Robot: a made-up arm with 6 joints.
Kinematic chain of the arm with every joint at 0, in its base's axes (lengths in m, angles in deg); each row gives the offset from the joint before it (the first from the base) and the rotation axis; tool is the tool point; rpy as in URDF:
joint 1: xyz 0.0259 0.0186 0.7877 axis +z
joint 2: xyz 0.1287 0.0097 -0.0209 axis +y
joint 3: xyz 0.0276 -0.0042 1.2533 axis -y
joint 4: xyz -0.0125 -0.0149 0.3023 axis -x
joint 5: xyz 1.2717 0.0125 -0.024 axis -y
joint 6: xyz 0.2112 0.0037 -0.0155 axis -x
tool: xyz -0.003 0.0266 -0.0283 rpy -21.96 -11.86 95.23
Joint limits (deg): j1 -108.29..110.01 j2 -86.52..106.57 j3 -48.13..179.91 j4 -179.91..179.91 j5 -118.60..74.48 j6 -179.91..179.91
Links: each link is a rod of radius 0.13 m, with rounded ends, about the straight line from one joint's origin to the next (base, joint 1, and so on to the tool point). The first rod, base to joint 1, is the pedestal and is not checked.
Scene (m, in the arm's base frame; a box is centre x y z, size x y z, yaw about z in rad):
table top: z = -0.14
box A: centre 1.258 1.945 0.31 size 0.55 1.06 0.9 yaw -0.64
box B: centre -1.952 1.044 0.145 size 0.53 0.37 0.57 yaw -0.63
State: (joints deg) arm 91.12 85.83 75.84 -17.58 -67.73 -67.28
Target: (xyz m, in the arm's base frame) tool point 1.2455 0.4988 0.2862
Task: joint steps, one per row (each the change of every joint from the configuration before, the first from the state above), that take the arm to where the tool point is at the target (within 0.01 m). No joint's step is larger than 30 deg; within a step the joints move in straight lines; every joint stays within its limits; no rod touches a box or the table.
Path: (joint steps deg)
1: -4.83 -17.48 28.45 -2.84 26.93 10.03
2: -4.82 -17.48 28.46 -2.85 26.93 10.03
3: -4.83 -17.48 28.45 -2.84 26.93 10.04
4: -8.14 2.42 -27.86 3.80 -14.07 -3.94
5: -8.14 2.43 -27.86 3.79 -14.07 -3.95
6: -8.14 2.43 -27.86 3.80 -14.08 -3.94
7: -8.14 2.42 -27.86 3.79 -14.07 -3.94
8: -8.14 2.43 -27.86 3.80 -14.07 -3.94
9: -8.14 2.43 -27.86 3.79 -14.07 -3.94
10: -8.14 2.43 -27.86 3.80 -14.07 -3.94

